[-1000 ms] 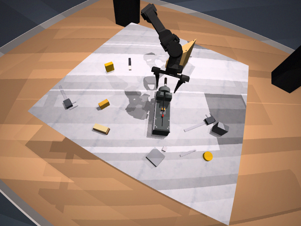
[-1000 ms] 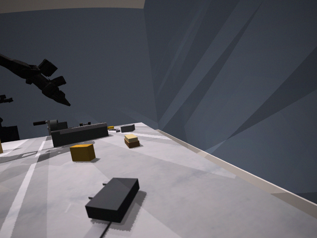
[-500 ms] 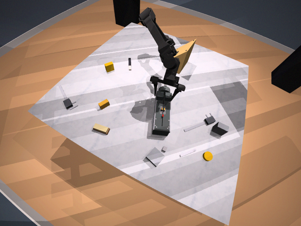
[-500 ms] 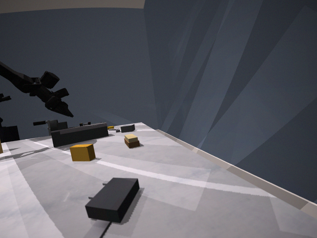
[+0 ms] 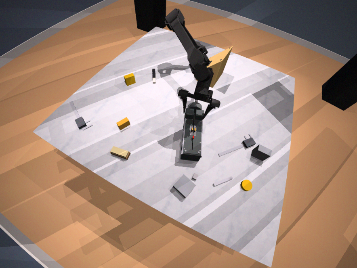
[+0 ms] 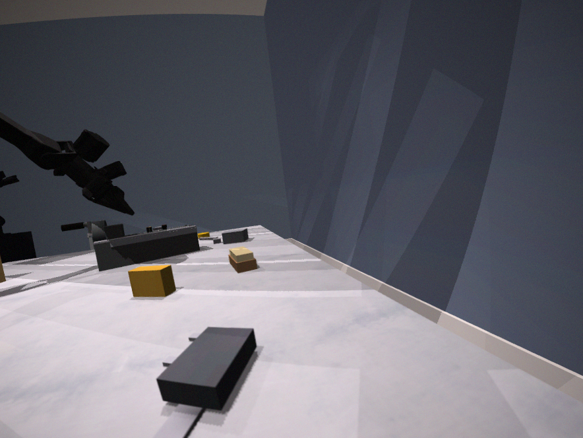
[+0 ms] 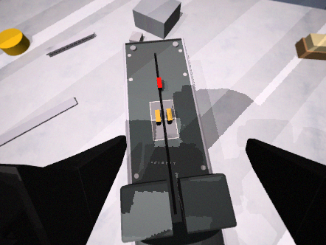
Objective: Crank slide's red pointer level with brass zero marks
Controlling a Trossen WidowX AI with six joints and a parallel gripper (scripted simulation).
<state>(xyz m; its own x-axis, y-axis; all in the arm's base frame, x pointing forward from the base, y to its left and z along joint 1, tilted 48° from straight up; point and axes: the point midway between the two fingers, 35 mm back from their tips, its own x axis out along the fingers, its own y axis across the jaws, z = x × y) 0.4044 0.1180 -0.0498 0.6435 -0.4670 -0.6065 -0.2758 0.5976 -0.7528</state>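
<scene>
My gripper tip is now 13 cm past the dark brown crank handle, 5 cm to the left of it and 1 cm above it. Round my gripper tip: tan block: 30 cm ahead, 22 cm to the right, 12 cm below; yellow disc: 12 cm ahead, 37 cm to the left, 12 cm below; red pointer: 7 cm ahead, 4 cm to the left, 5 cm below.
</scene>
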